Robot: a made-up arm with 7 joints.
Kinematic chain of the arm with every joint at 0, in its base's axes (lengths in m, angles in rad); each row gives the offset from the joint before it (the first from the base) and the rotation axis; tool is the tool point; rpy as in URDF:
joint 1: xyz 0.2 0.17 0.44 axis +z
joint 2: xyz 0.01 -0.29 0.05 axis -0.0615 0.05 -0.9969
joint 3: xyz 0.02 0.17 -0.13 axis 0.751 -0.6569 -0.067
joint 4: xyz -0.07 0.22 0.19 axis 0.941 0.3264 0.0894
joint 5: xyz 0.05 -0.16 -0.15 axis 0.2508 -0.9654 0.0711
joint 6: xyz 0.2 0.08 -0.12 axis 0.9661 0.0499 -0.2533
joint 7: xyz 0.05 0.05 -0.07 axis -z
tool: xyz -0.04 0.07 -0.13 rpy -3.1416 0 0
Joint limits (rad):
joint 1: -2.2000..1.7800
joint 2: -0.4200..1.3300
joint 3: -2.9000..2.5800
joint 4: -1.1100..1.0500
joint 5: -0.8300..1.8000
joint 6: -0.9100..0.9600
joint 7: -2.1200..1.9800
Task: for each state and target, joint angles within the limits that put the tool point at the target. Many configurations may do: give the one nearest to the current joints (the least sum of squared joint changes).
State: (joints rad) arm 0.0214 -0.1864 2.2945 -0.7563 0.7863 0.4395 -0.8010
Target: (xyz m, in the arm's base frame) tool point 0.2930 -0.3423 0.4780
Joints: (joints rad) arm 0.3399 -0.4200 2.4221 -0.8546 1.0782 0.2702 -0.7530
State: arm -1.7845 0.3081 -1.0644 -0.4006 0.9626 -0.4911 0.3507
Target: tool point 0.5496 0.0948 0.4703
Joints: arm -1.3949 -0.4200 -0.4501 -0.3946 1.5032 -0.4183 0.2875
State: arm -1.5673 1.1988 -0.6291 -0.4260 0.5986 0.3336 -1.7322
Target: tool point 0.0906 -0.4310 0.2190
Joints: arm -1.1222 0.9889 -0.4629 -0.4045 0.8988 0.4569 -1.7232
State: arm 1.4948 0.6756 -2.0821 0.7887 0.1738 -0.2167 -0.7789
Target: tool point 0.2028 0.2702 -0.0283
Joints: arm 0.8660 1.3300 -1.2369 0.4764 -0.2386 -0.0118 -0.9262
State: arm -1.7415 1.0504 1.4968 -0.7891 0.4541 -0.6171 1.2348
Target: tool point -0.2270 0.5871 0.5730
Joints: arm -2.2000 1.3300 1.0142 -1.0113 0.1531 -0.7610 1.4820
